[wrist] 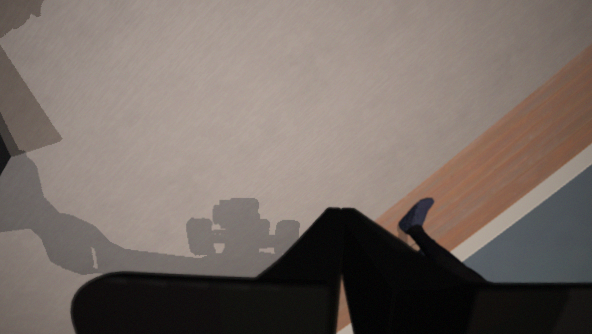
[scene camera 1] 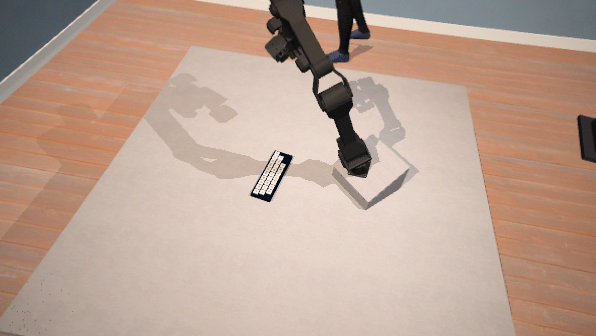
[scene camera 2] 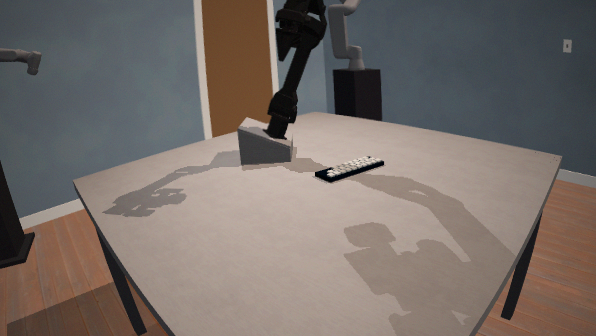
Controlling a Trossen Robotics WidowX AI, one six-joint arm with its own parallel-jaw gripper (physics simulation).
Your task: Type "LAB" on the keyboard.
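Pixels of known places: gripper, between the fingertips: (wrist: 339,221) (scene camera 1: 292,57) (scene camera 2: 280,60); arm's base, origin of its link: (scene camera 1: 359,167) (scene camera 2: 274,134).
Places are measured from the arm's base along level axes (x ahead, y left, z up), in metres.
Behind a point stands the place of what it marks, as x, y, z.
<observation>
A small dark keyboard (scene camera 1: 271,176) @[0.269, 0.119, -0.059] (scene camera 2: 350,168) @[0.289, 0.089, -0.060] with rows of white keys lies flat on the table (scene camera 1: 300,270) @[0.048, 0.380, -0.074] (scene camera 2: 225,250) @[0.478, -0.356, -0.075]. The key letters are too small to read. The keyboard does not show in the wrist view. My gripper (wrist: 339,221) @[0.304, -0.115, 0.259] is shut and empty, its two black fingertips touching in the wrist view. It is high above the table, well apart from the keyboard, and faces bare tabletop, floor and a wall. In both scene views its fingertips cannot be made out.
My black arm rises from a grey wedge-shaped block (scene camera 1: 372,187) @[-0.063, 0.055, -0.006] (scene camera 2: 265,151) @[0.043, -0.057, -0.036] beside the keyboard. A person's dark legs (scene camera 1: 344,27) (wrist: 440,255) are beyond the table edge. A black pedestal (scene camera 2: 357,95) bearing a grey arm (scene camera 2: 340,32) stands behind. Arm shadows cross the tabletop.
</observation>
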